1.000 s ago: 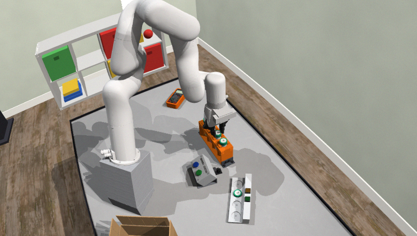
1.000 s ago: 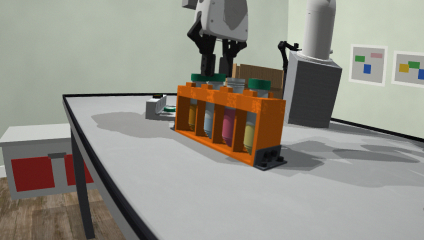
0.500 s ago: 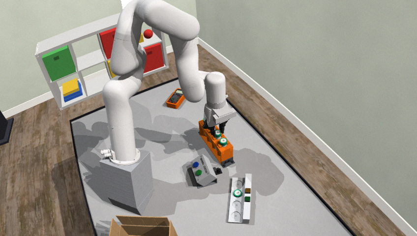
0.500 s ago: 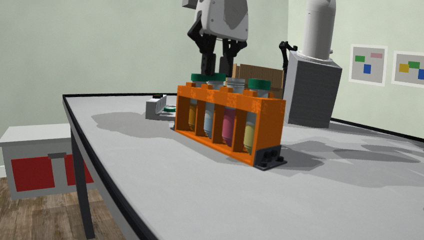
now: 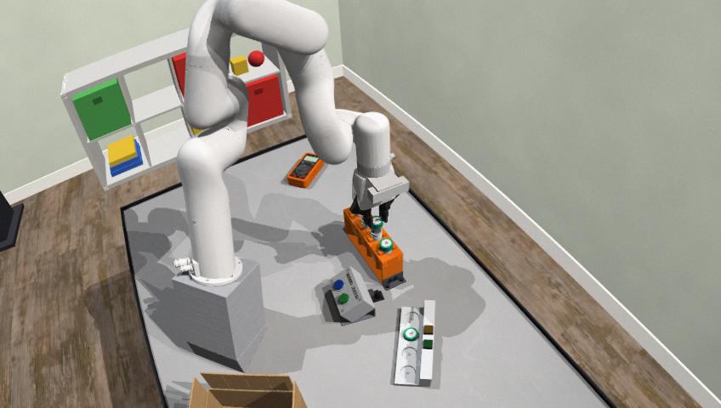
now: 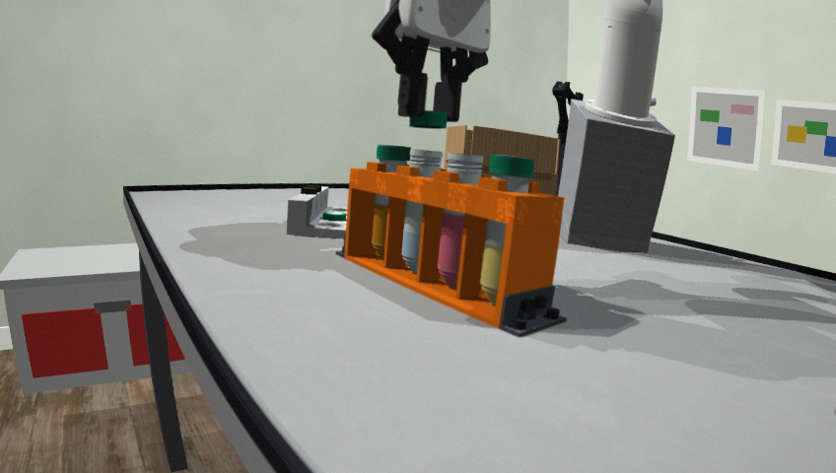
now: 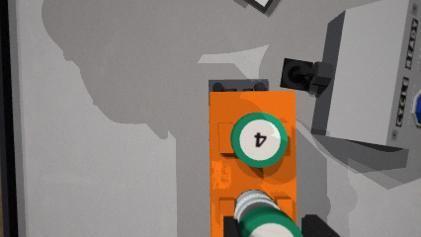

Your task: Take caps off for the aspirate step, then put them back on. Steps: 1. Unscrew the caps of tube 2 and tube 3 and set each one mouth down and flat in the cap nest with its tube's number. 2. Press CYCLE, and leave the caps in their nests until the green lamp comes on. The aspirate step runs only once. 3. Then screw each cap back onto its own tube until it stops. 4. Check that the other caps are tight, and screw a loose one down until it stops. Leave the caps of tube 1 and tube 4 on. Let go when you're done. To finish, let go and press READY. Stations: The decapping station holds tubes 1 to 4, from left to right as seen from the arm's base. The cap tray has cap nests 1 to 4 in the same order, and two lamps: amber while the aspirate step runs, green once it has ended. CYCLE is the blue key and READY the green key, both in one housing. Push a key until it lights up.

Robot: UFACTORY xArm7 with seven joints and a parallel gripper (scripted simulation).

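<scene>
My hand is 5 cm above the tube 3 threaded neck. The rest, counted from my hand: cap 4: 5 cm to the right, 5 cm below; cap 1: 10 cm to the left, 5 cm below, 1 cm behind; cap 3: 2 cm below.
</scene>
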